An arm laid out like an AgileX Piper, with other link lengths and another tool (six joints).
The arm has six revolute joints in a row. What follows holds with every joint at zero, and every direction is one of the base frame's.
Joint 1 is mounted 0.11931 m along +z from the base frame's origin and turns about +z.
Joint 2 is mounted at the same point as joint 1 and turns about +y.
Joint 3 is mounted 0.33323 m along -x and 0.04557 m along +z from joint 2 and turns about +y.
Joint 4 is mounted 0.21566 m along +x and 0.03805 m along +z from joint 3 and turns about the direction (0.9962, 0, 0.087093).
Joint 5 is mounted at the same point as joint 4 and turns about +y.
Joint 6 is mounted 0.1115 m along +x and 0.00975 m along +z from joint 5 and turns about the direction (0.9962, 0, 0.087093).
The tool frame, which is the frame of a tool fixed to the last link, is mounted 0.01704 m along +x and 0.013 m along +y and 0.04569 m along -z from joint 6; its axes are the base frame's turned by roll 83.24, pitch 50.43 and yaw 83.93 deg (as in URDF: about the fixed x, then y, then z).
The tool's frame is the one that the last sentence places.
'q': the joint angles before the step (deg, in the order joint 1, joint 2, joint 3, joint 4, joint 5, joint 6). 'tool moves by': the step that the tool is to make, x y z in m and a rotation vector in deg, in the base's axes. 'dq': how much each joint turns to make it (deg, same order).
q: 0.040 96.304 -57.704 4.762 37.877 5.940
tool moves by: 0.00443 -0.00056 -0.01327 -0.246 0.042 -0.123
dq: -0.001 1.849 1.282 -0.114 -3.098 -0.021
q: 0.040 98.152 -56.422 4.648 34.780 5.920
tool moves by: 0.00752 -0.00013 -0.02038 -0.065 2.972 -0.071
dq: 0.000 4.138 0.001 -0.005 -1.170 0.000
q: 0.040 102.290 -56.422 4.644 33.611 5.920
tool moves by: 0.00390 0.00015 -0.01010 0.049 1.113 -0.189
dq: 0.000 1.997 0.001 0.110 -0.891 0.063
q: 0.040 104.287 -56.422 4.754 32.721 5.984
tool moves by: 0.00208 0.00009 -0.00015 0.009 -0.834 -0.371
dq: 0.000 0.000 0.000 -0.052 -0.853 0.368
